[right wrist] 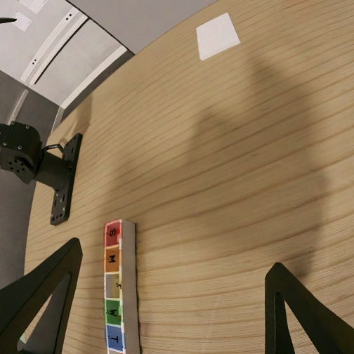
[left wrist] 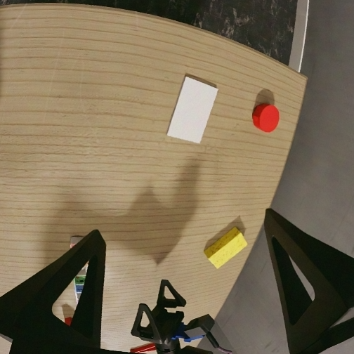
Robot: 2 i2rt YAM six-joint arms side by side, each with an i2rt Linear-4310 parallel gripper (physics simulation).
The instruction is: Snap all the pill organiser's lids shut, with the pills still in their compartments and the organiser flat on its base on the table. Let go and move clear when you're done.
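The pill organiser point(left wrist: 79, 282) point(right wrist: 129, 290) is a long, narrow pale box with coloured lettered lids. In the right wrist view it runs down the lower left, with red, orange, a greyish-yellow, green and blue sections showing; its near end is cut off. The third lid point(right wrist: 113, 286) looks paler than the others; I cannot tell whether it is raised. Pills cannot be made out. In the left wrist view a finger partly hides the organiser. My left gripper point(left wrist: 180, 229) is open, high above the table, with the organiser off to its left. My right gripper point(right wrist: 179, 263) is open, above and right of the organiser.
A white block point(left wrist: 193, 110) point(right wrist: 217, 36), a red cylinder point(left wrist: 266, 118) and a yellow sponge-like block point(left wrist: 226, 247) lie on the table. Black pronged parts with blue point(left wrist: 167, 320) and a red bar point(left wrist: 143, 348) show low down. A black arm mount point(right wrist: 66, 182) stands near the table's edge.
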